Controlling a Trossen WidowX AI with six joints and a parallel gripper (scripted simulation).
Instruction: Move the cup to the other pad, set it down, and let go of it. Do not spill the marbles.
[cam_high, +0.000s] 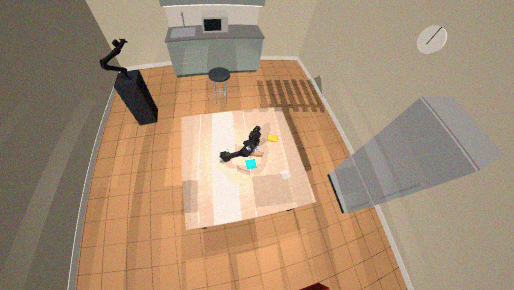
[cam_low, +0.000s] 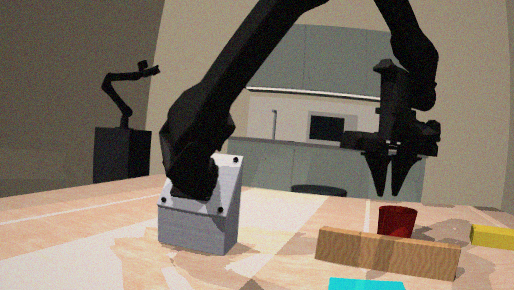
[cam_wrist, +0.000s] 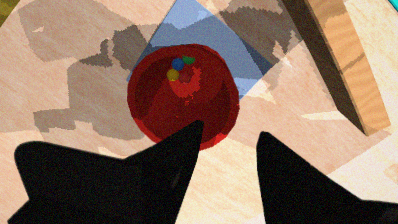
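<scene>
Right now my gripper tip is 60 mm above the red cup, 30 mm short of it and 10 mm to the right of it. The rest, counted from my gripper tip: teal pad 190 mm to the right, 110 mm below, 40 mm behind; then light blue pad 110 mm below, 30 mm ahead, 10 mm to the left; then brown wooden block 90 mm to the right, 80 mm below, 10 mm behind.
</scene>
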